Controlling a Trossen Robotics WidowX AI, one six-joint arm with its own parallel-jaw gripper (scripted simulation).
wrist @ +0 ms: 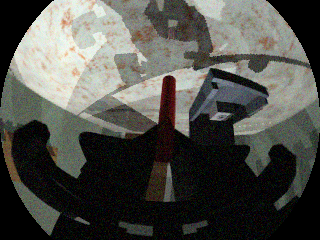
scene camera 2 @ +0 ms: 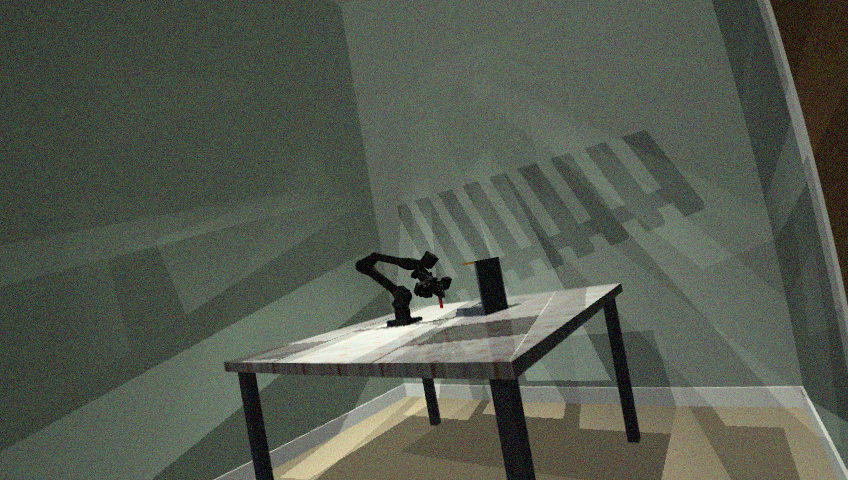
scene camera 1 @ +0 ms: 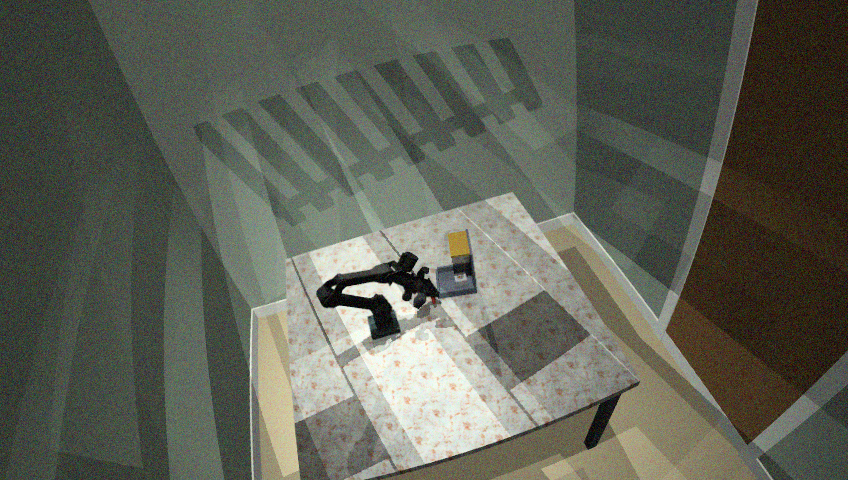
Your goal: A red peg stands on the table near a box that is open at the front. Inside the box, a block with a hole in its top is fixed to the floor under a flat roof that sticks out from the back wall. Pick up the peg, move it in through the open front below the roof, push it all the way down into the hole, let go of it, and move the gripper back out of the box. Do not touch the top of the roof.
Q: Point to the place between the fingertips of my gripper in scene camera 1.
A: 439, 295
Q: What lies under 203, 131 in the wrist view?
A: A dark back wall.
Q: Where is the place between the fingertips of my gripper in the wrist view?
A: At 163, 129
